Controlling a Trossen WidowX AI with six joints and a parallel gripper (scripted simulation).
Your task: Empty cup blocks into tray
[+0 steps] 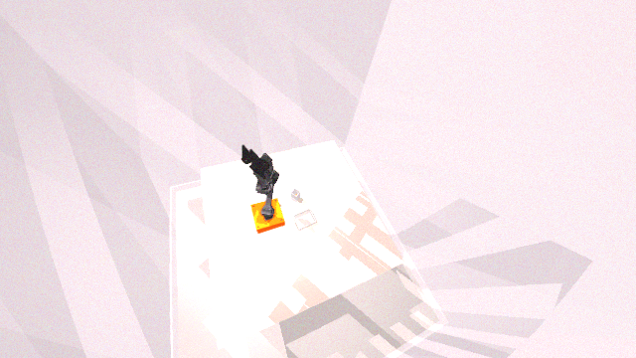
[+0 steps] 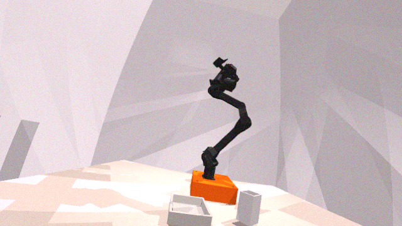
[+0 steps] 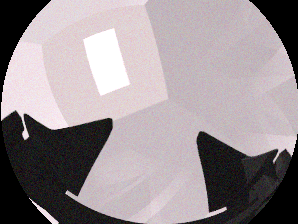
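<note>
My gripper tip is now 740 mm above the tan block, 270 mm short of it and 70 mm to the right of it. Also, from my gripper tip: blue block 750 mm below, 270 mm ahead, 80 mm to the left; purple block 770 mm below, 260 mm ahead, 70 mm to the left; square cup 750 mm below, 260 mm ahead, 80 mm to the left.
</note>
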